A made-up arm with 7 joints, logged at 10 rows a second.
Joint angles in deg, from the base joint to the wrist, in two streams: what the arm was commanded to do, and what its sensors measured. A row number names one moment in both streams.
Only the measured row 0 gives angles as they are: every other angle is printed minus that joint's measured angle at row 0.
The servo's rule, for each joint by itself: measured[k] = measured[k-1] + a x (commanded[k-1-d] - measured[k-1]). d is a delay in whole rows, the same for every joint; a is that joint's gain. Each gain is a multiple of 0.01, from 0.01 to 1. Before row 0 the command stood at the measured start. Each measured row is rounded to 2 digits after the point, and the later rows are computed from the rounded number. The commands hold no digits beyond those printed.
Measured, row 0: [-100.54, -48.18, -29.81, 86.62, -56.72, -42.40, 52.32]
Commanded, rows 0 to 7: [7.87, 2.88, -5.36, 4.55, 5.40, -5.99, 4.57]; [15.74, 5.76, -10.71, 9.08, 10.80, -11.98, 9.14]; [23.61, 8.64, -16.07, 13.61, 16.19, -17.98, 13.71]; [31.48, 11.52, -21.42, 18.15, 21.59, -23.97, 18.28]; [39.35, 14.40, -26.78, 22.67, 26.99, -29.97, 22.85]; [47.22, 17.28, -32.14, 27.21, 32.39, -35.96, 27.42]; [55.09, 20.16, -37.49, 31.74, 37.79, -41.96, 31.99]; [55.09, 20.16, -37.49, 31.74, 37.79, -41.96, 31.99]
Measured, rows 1 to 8: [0.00, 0.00, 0.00, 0.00, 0.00, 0.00, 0.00]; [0.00, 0.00, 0.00, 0.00, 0.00, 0.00, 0.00]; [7.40, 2.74, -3.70, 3.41, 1.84, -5.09, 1.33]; [15.24, 5.61, -8.54, 7.66, 4.89, -10.95, 3.59]; [23.11, 8.49, -13.74, 12.12, 8.73, -16.93, 6.52]; [30.98, 11.37, -19.04, 16.64, 13.10, -22.91, 9.93]; [38.85, 14.25, -24.38, 21.16, 17.82, -28.91, 13.68]; [46.72, 17.13, -29.73, 25.70, 22.77, -34.90, 17.66]
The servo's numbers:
d 2
a 0.94 0.95 0.69 0.75 0.34 0.85 0.29

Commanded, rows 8 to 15: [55.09, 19.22, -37.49, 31.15, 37.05, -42.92, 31.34]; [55.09, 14.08, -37.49, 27.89, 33.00, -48.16, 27.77]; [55.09, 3.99, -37.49, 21.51, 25.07, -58.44, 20.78]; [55.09, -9.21, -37.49, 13.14, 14.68, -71.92, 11.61]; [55.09, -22.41, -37.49, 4.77, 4.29, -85.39, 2.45]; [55.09, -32.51, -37.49, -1.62, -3.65, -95.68, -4.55]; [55.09, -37.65, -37.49, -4.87, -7.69, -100.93, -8.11]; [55.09, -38.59, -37.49, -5.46, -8.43, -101.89, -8.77]
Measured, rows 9 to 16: [54.59, 20.01, -35.08, 30.23, 27.88, -40.90, 21.82]; [55.06, 20.15, -36.74, 31.36, 31.25, -41.80, 24.77]; [55.09, 19.27, -37.26, 31.20, 33.22, -42.75, 26.68]; [55.09, 14.34, -37.42, 28.72, 33.15, -47.35, 27.00]; [55.09, 4.51, -37.47, 23.31, 30.40, -56.78, 25.20]; [55.09, -8.52, -37.48, 15.68, 25.06, -69.65, 21.26]; [55.09, -21.72, -37.49, 7.50, 18.00, -83.03, 15.81]; [55.09, -31.97, -37.49, 0.66, 10.64, -93.78, 9.91]
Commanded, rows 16 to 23: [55.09, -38.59, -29.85, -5.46, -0.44, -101.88, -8.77]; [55.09, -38.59, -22.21, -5.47, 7.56, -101.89, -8.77]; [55.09, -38.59, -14.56, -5.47, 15.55, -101.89, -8.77]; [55.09, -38.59, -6.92, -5.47, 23.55, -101.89, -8.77]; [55.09, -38.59, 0.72, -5.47, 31.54, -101.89, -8.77]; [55.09, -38.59, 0.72, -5.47, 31.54, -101.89, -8.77]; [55.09, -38.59, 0.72, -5.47, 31.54, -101.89, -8.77]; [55.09, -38.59, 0.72, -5.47, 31.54, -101.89, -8.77]
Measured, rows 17 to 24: [55.09, -37.37, -37.49, -3.49, 4.41, -99.86, 4.68]; [55.09, -38.53, -37.49, -4.97, 0.04, -101.59, 0.78]; [55.09, -38.59, -32.22, -5.34, -0.12, -101.84, -1.99]; [55.09, -38.59, -25.31, -5.44, 2.49, -101.88, -3.96]; [55.09, -38.59, -17.89, -5.46, 6.93, -101.89, -5.35]; [55.09, -38.59, -10.32, -5.47, 12.58, -101.89, -6.34]; [55.09, -38.59, -2.70, -5.47, 19.03, -101.89, -7.04]; [55.09, -38.59, -0.34, -5.47, 23.28, -101.89, -7.54]
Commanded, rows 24 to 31: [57.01, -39.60, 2.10, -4.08, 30.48, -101.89, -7.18]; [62.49, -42.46, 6.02, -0.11, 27.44, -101.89, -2.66]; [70.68, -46.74, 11.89, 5.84, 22.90, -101.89, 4.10]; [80.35, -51.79, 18.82, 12.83, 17.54, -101.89, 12.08]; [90.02, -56.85, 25.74, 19.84, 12.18, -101.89, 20.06]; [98.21, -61.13, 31.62, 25.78, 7.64, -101.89, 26.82]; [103.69, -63.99, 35.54, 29.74, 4.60, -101.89, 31.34]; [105.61, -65.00, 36.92, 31.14, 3.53, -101.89, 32.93]
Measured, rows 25 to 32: [55.09, -38.59, 0.39, -5.47, 26.09, -101.89, -7.90]; [55.09, -38.59, 0.62, -5.47, 27.94, -101.89, -8.15]; [56.89, -39.55, 1.64, -4.43, 28.80, -101.89, -7.87]; [62.15, -42.31, 4.66, -1.19, 28.34, -101.89, -6.36]; [70.17, -46.52, 9.65, 4.08, 26.49, -101.89, -3.33]; [79.74, -51.53, 15.98, 10.64, 23.45, -101.89, 1.14]; [89.40, -56.58, 22.71, 17.54, 19.62, -101.89, 6.63]; [97.68, -60.90, 28.86, 23.72, 15.55, -101.89, 12.49]
